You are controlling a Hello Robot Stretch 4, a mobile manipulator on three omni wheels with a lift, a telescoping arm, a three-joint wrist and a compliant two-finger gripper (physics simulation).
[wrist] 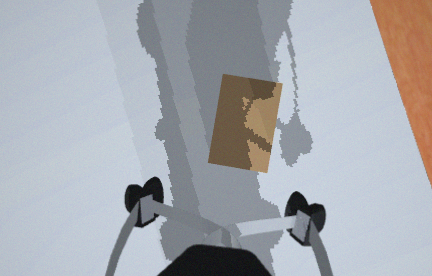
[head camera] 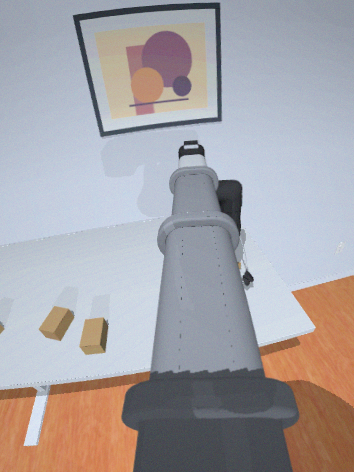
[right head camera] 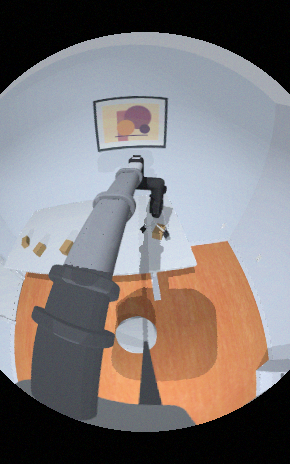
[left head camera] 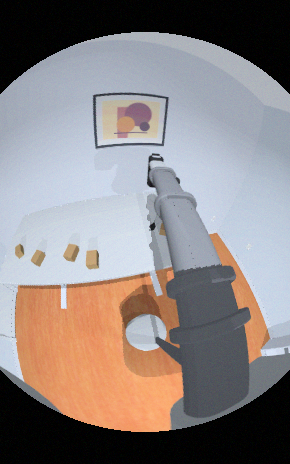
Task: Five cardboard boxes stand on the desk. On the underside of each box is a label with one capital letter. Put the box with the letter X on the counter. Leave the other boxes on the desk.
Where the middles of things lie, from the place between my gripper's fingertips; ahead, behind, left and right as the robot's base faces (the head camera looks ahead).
Right now the framed picture [head camera: 144, 72] is 56 cm ahead of my hand, 21 cm to the left of it and 61 cm above it.
